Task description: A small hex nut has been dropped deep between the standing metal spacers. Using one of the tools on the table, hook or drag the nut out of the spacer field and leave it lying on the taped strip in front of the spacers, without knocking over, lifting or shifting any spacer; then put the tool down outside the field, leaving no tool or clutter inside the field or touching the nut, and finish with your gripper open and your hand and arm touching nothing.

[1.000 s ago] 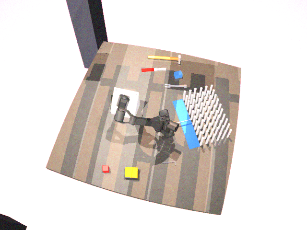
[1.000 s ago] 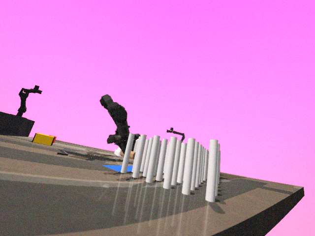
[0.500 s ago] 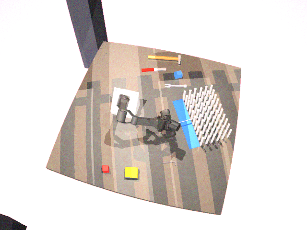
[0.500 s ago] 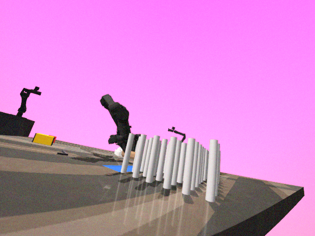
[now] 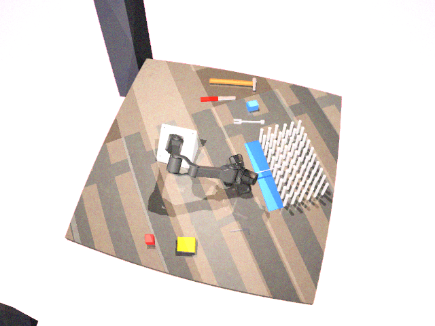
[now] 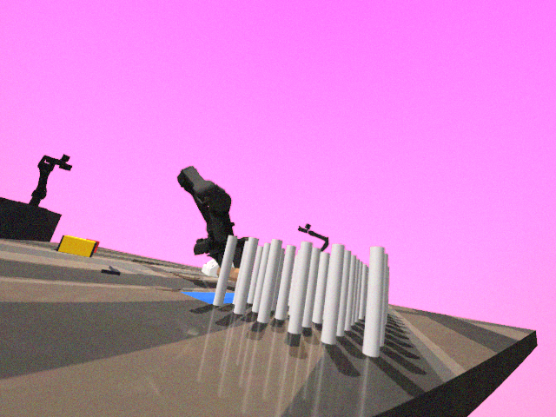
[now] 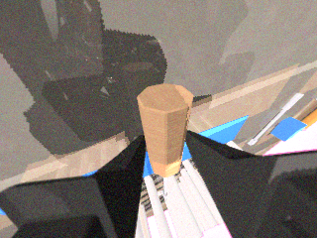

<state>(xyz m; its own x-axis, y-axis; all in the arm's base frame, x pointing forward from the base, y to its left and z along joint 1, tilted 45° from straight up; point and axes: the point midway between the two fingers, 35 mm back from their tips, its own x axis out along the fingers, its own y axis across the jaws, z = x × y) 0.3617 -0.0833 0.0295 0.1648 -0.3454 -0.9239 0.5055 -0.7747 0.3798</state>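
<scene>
Right now my gripper tip is 90 mm short of the blue taped strip, 60 mm to the right of it and 40 mm above it. From my gripper tip the other things lie so: bent key 70 mm ahead, 270 mm to the right, 30 mm below; white forked tool 50 mm behind, 360 mm to the left, 30 mm below; short wooden-handled tool 90 mm ahead, 50 mm to the left.
</scene>
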